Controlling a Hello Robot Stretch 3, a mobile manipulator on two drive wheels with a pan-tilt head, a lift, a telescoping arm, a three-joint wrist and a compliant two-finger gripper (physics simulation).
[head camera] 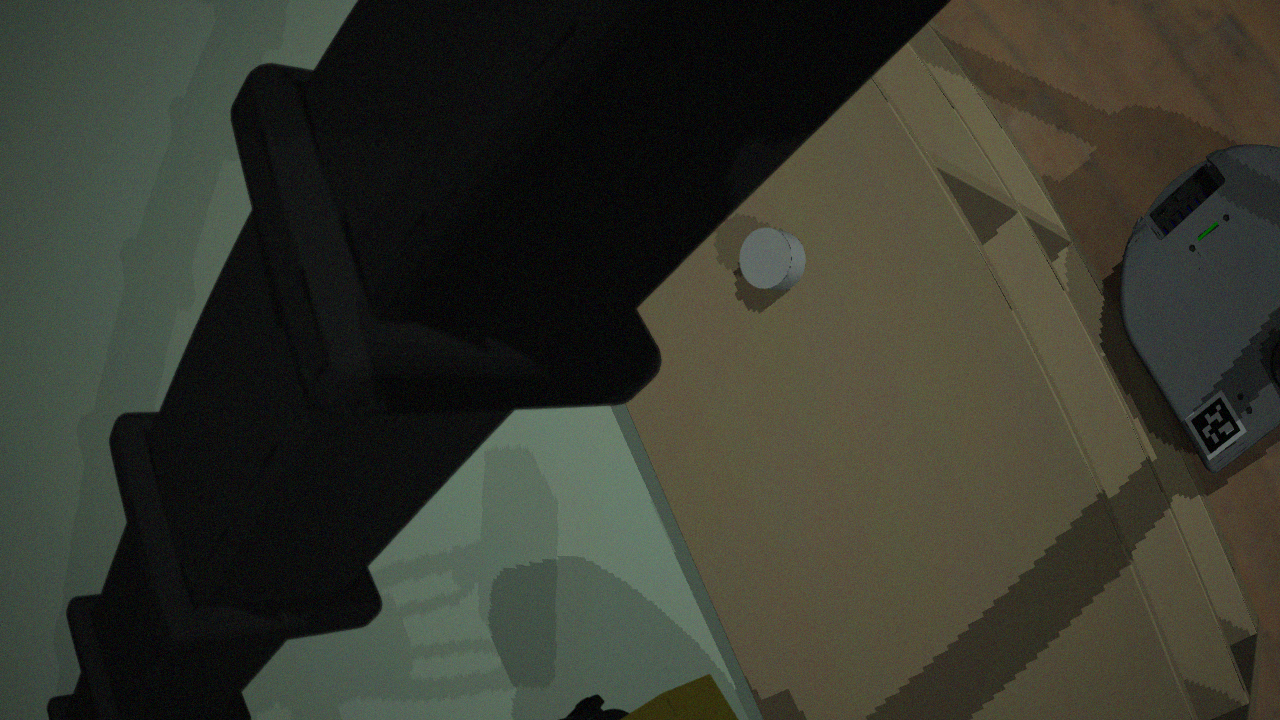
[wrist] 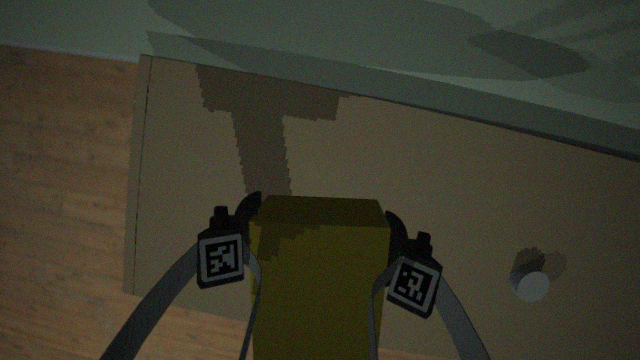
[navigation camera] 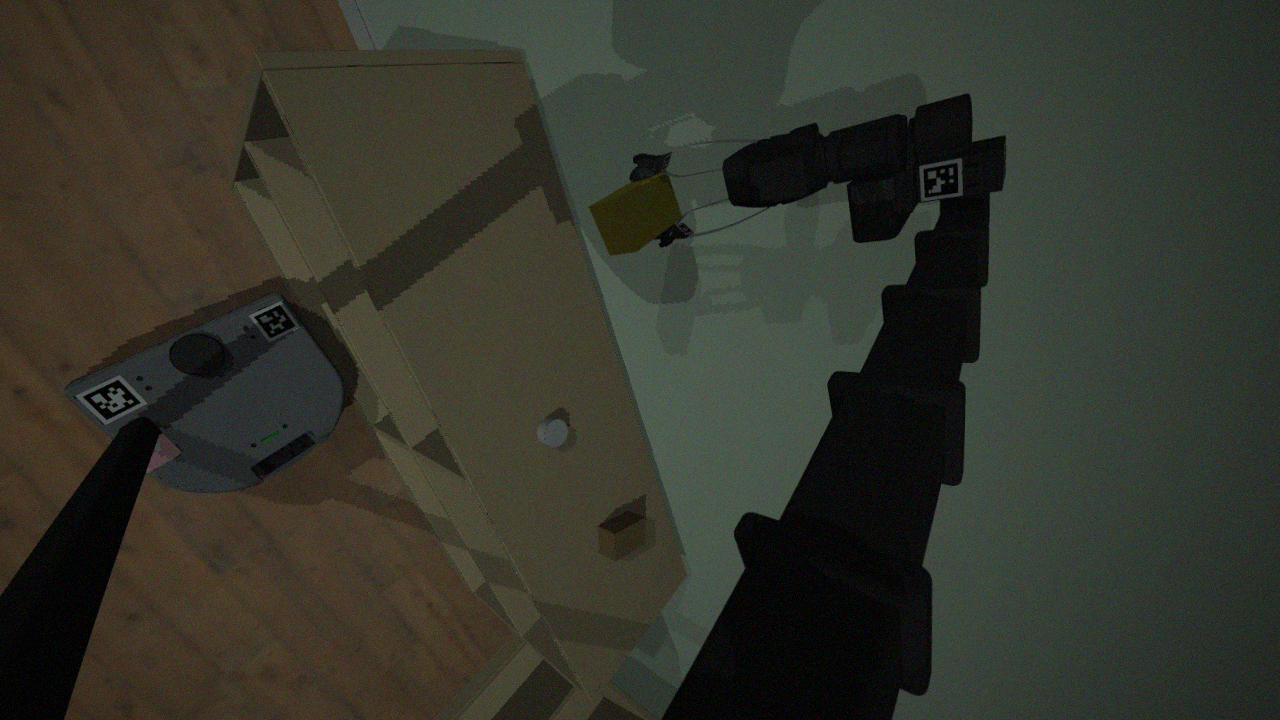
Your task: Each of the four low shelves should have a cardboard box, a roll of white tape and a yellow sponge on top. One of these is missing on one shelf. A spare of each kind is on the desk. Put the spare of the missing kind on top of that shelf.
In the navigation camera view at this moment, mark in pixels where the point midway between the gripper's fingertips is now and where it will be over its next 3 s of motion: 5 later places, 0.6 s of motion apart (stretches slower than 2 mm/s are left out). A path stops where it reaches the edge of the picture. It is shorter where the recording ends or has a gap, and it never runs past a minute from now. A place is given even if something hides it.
My gripper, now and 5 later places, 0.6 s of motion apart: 641, 205; 620, 212; 577, 226; 548, 233; 532, 237; 525, 239
